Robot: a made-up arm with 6 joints.
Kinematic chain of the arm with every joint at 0, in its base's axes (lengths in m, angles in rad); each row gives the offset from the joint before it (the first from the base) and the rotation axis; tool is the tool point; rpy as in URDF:
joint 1: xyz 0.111 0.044 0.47 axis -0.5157 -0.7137 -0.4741
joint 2: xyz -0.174 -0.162 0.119 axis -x
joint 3: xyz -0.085 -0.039 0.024 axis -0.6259 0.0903 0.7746
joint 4: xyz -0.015 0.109 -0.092 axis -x
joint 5: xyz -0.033 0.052 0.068 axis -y
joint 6: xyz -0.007 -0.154 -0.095 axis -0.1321 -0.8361 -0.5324
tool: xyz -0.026 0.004 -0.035 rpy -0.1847 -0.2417 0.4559
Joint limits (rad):
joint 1: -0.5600..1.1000
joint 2: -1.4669..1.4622
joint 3: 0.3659..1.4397
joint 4: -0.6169..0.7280
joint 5: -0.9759..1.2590
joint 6: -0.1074..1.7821
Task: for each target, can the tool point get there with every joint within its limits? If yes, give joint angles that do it. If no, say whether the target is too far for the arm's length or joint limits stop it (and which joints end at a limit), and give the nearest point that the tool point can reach.
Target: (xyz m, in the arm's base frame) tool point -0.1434 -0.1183 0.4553
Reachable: yes | joints 0.1143 -0.5629 0.5873 0.2150 0.5657 0.4616
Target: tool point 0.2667 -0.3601 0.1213
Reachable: no: joint limits stop it (at a limit: joint 1, joint 3, joint 4, joint 6) | nearest point -0.0189 -0.3147 0.4432 | short by 0.433 m
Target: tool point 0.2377 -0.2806 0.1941
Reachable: no: joint limits stop it (at a limit: joint 1, joint 3, joint 4, joint 6) | nearest point -0.0108 -0.2829 0.4486 | short by 0.356 m
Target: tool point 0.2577 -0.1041 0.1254
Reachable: no: joint limits stop it (at a limit: joint 1, joint 2, joint 3, joint 4) | nearest point -0.0429 -0.0175 0.2200 | short by 0.327 m
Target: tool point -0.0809 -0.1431 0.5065
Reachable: yes | joints -0.2298 -1.0135 1.2764 0.3467 0.4643 1.4936
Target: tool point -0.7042 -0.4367 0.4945
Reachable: no: too far | nearest point -0.3768 -0.2106 0.5241 | short by 0.399 m
